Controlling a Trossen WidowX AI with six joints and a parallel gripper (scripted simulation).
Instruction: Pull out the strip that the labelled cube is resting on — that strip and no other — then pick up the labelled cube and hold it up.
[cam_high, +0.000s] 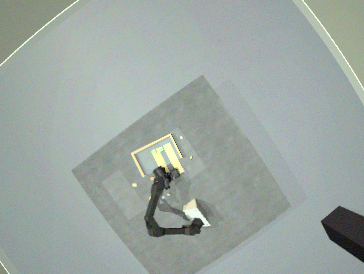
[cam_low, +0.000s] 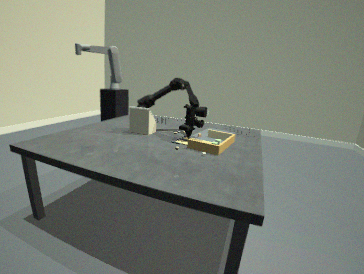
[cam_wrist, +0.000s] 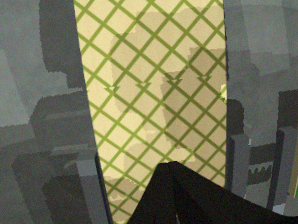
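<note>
Right now my gripper tip is 90 mm short of the strip and 10 mm to the left of it.
</note>
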